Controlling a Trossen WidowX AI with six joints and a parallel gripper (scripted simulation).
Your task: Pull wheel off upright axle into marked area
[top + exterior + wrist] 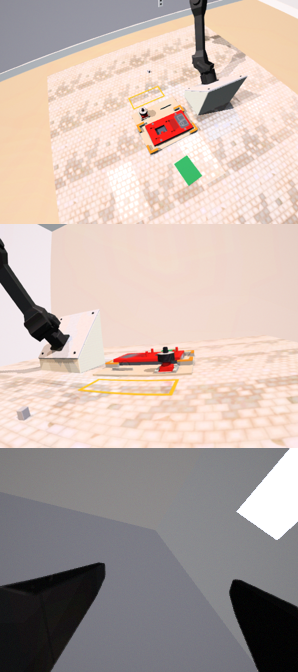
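Right now my gripper tip is 12 cm short of the wheel, 53 cm to the right of it and 57 cm above it. Also, from my gripper tip: green patch (2 cm ahead, 85 cm to the left, 61 cm below); small grey cube (24 cm to the left, 60 cm below); axle (12 cm ahead, 53 cm to the left, 57 cm below).
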